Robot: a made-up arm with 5 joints.
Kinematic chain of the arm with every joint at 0, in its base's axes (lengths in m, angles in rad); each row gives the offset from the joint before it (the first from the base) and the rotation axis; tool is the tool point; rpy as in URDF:
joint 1: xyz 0 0 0.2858 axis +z
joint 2: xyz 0 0 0 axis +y
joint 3: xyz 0.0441 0 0.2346 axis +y
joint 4: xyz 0.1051 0 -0.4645 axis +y
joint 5: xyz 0.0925 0 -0.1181 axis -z
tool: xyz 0 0 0 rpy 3.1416 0 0
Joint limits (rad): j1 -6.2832..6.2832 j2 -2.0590..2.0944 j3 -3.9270..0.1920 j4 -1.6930..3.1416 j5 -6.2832..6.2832
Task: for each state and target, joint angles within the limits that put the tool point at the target. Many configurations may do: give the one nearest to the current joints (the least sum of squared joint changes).
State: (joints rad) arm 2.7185 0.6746 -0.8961 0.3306 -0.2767
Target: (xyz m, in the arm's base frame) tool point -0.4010 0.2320 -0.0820
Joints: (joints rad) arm 2.6171 0.5398 -0.8023 0.3421 -0.2767
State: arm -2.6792 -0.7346 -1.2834 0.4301 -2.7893
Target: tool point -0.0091 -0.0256 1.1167
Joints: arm -1.9123 -0.6072 -2.0863 0.3383 -2.7893
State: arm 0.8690 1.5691 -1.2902 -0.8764 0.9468
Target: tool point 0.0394 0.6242 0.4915
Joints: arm 1.5078 0.5548 -1.6473 -1.3604 0.9468
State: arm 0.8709 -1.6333 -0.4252 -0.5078 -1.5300
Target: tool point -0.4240 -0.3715 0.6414
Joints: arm 0.7195 -2.0590 -1.2620 -0.8044 -1.5300
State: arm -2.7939 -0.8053 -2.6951 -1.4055 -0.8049
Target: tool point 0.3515 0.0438 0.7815
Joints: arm -3.0176 -0.3062 -3.2023 -1.6930 -0.8049
